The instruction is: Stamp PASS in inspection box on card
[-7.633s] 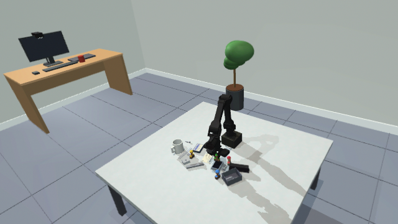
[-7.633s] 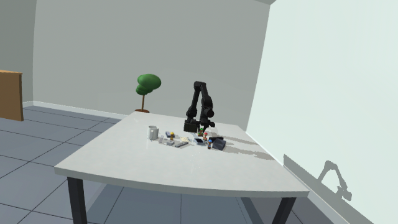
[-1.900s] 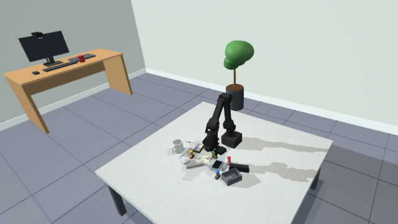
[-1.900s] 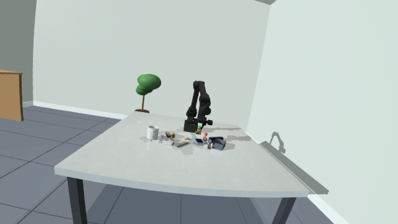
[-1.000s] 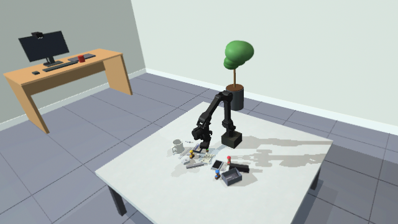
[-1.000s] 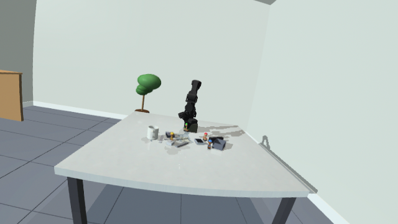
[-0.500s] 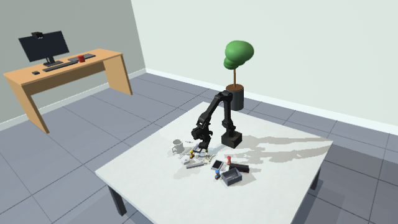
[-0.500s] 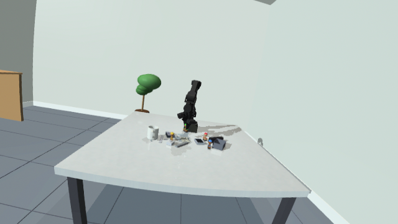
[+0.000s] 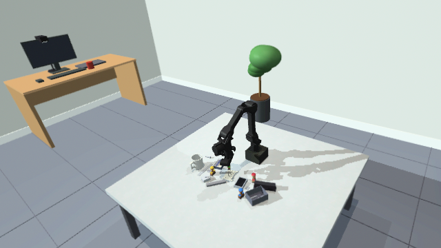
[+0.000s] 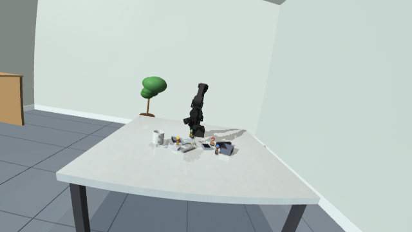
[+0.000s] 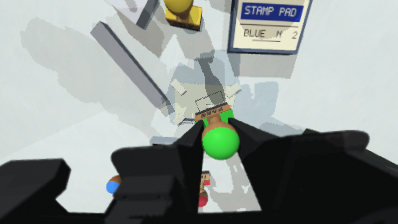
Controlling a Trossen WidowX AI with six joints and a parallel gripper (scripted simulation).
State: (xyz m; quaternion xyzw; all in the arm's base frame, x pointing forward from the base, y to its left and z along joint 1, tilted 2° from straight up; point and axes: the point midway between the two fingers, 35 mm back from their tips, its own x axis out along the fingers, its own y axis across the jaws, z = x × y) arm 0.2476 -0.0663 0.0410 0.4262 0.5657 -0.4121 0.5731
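Now: the card 10 mm ahead of my gripper tip, 10 mm to the left of it and 80 mm below it. The rest, counted from my gripper tip: ink pad 50 mm ahead, 120 mm to the left, 70 mm below; yellow-knobbed stamp 60 mm ahead, 100 mm to the right, 60 mm below; grey bar 120 mm ahead, 30 mm to the right, 70 mm below.
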